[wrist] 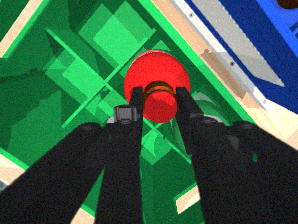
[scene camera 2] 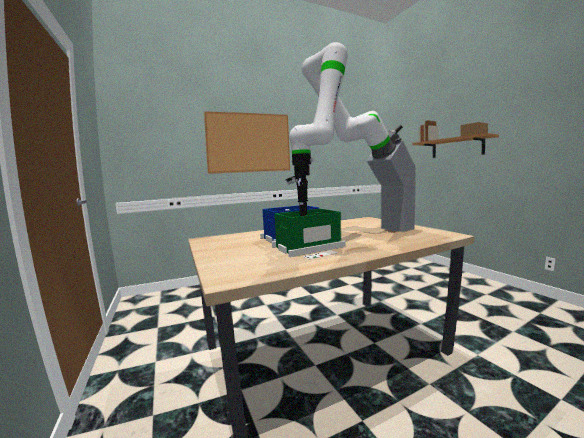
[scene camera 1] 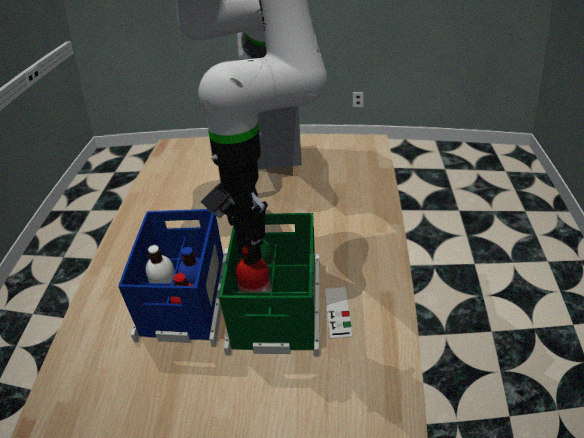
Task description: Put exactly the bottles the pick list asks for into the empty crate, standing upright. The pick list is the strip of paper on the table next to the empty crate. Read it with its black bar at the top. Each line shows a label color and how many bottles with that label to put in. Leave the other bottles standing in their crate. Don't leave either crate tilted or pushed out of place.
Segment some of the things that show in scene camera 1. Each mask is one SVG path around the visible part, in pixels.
A green crate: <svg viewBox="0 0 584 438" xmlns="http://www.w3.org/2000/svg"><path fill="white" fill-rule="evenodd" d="M233 226L219 293L219 301L231 348L253 350L253 343L289 343L290 350L314 350L314 308L312 310L312 281L315 268L315 256L313 256L315 253L314 226L289 216L265 215L265 225L295 224L295 232L265 232L265 236L262 238L271 245L273 252L273 265L267 265L271 292L239 292L236 267L242 257L239 255L236 232Z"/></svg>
A white bottle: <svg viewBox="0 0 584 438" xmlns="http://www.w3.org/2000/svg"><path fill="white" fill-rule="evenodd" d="M150 246L148 248L150 259L145 269L149 283L172 283L175 272L173 263L169 258L161 255L157 245Z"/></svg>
A blue crate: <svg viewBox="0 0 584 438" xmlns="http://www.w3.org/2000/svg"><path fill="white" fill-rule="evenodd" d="M145 217L118 285L139 336L157 338L155 335L156 331L188 332L191 340L210 340L224 256L218 225L200 215L182 211L167 211ZM170 297L180 297L182 304L171 304ZM185 247L191 247L195 257L200 259L196 281L193 284L195 286L175 286L174 276L177 274L178 266L183 260L181 251ZM149 246L157 245L161 254L168 257L173 263L175 273L172 283L149 283L145 270L146 263L150 259ZM165 221L199 220L201 227L167 228Z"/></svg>
